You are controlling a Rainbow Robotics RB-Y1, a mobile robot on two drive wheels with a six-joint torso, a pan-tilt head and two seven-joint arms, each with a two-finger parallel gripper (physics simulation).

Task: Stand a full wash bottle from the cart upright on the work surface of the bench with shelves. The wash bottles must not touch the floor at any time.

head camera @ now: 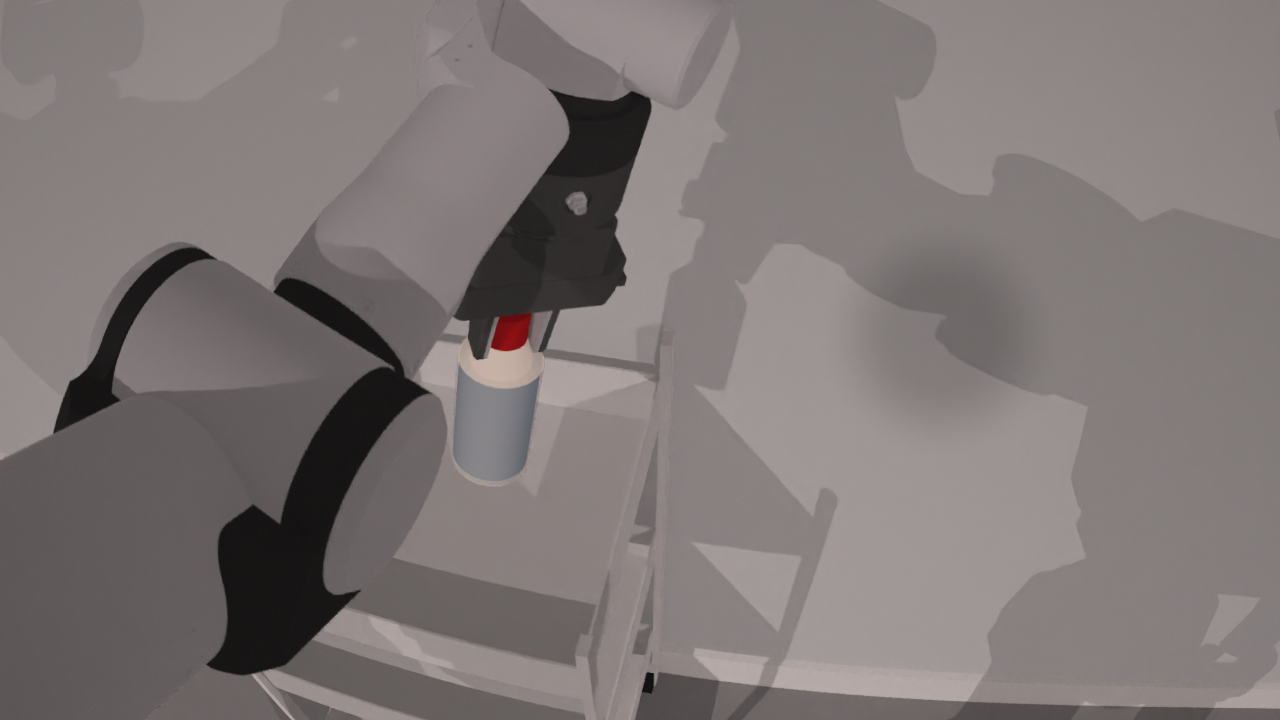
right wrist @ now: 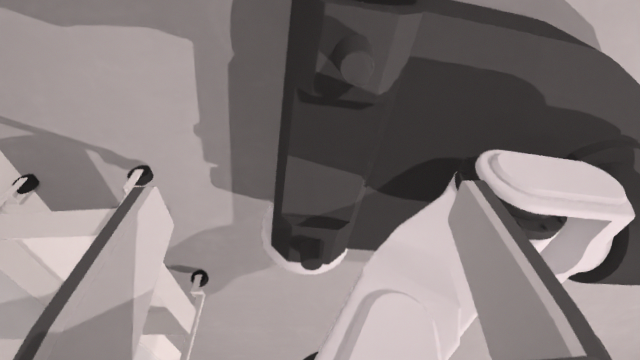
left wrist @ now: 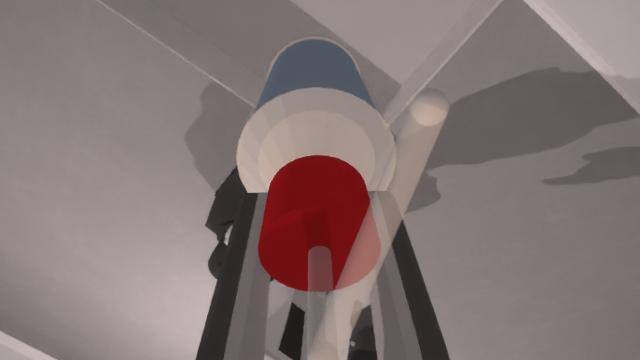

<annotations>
My left gripper shows in the head camera view (506, 345) and in the left wrist view (317, 210); in the right wrist view it is out of frame. My right gripper shows in the right wrist view (310, 203) and in the left wrist view (371, 294); in the head camera view it is out of frame.
</annotations>
